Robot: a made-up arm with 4 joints. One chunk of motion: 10 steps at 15 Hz.
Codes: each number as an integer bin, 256 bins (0 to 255) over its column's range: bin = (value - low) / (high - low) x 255, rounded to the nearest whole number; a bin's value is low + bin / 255 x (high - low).
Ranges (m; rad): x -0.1..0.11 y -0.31..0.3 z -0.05..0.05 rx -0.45..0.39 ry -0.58..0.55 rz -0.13..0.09
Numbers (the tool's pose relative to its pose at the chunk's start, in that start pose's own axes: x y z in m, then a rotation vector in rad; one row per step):
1: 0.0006 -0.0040 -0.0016 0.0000 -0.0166 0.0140
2: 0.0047 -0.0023 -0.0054 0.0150 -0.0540 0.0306
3: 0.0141 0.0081 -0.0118 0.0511 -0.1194 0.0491
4: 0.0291 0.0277 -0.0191 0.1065 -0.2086 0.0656
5: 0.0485 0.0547 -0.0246 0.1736 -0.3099 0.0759
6: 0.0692 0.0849 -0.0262 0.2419 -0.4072 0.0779
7: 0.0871 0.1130 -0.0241 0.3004 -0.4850 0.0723
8: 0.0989 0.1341 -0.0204 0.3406 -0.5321 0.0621
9: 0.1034 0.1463 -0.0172 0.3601 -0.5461 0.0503
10: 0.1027 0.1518 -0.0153 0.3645 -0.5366 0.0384
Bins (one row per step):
1: 122 128 123 137 127 167
2: 127 129 114 141 119 186
3: 139 133 97 152 104 208
4: 157 141 79 169 84 227
5: 180 152 65 189 61 239
6: 205 165 61 210 39 241
7: 227 177 66 228 21 234
8: 242 186 75 240 11 223
9: 247 191 84 246 8 209
10: 246 193 88 247 10 195

